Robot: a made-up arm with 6 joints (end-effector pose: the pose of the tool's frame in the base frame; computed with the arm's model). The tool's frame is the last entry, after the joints. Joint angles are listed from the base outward.
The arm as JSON. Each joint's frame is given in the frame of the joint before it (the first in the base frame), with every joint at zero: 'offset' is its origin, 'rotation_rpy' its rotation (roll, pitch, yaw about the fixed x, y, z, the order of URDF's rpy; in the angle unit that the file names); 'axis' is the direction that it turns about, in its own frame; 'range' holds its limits. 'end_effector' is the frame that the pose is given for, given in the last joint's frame.
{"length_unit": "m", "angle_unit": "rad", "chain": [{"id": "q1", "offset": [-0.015, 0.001, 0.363], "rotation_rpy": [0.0, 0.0, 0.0], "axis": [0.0, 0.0, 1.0], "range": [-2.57, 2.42]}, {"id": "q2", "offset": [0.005, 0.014, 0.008], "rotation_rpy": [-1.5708, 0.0, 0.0], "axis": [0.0, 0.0, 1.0], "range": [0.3, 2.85]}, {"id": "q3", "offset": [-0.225, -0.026, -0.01], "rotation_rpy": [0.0, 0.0, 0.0], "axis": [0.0, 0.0, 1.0], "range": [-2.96, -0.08]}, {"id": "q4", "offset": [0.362, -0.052, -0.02], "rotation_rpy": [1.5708, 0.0, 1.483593], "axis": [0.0, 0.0, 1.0], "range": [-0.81, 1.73]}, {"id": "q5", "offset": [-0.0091, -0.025, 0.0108], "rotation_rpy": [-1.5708, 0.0, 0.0], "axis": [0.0, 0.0, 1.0], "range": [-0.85, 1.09]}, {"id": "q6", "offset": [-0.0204, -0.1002, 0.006], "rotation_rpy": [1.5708, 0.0, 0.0], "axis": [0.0, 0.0, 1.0], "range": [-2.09, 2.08]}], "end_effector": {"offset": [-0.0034, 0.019, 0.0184], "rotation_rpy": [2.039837, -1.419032, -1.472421]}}
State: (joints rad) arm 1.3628 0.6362 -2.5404 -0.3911 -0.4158 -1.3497
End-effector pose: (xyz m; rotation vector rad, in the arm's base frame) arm -0.1000 -0.4211 0.9344 0.8392 -1.9015 -0.5931
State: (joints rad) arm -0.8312 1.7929 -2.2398 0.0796 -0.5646 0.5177
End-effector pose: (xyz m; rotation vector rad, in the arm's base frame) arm 0.2430 -0.3235 0.9214 0.6418 -1.3369 -0.2204
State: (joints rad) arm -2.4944 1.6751 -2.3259 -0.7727 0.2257 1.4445
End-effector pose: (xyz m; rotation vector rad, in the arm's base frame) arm -0.3365 -0.2226 0.9653 -0.1495 -1.7496 -1.9042
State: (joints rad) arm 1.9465 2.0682 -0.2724 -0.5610 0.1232 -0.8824
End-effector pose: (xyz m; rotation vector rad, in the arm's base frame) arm -0.0315 0.0929 0.0630 -2.2042 0.3502 1.9263
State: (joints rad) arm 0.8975 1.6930 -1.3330 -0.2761 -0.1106 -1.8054
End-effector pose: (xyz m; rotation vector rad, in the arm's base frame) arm 0.3485 0.4103 0.5045 -1.3809 -0.7182 0.8089
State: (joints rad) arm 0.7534 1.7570 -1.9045 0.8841 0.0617 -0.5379
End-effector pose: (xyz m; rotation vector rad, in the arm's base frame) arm 0.4034 0.3544 0.7309 0.9323 0.1910 0.6737
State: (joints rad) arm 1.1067 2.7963 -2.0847 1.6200 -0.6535 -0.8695
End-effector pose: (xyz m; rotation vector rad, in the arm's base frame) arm 0.3504 0.5001 0.1603 0.7315 0.5993 -0.0680
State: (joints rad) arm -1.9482 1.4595 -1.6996 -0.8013 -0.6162 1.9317
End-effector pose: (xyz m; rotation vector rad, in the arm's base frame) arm -0.1225 -0.3823 0.8525 0.7550 -1.3362 -0.7729
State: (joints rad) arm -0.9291 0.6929 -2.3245 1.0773 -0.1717 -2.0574
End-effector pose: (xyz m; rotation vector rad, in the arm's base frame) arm -0.2014 0.1579 1.0199 -0.9409 -1.7260 -1.2096
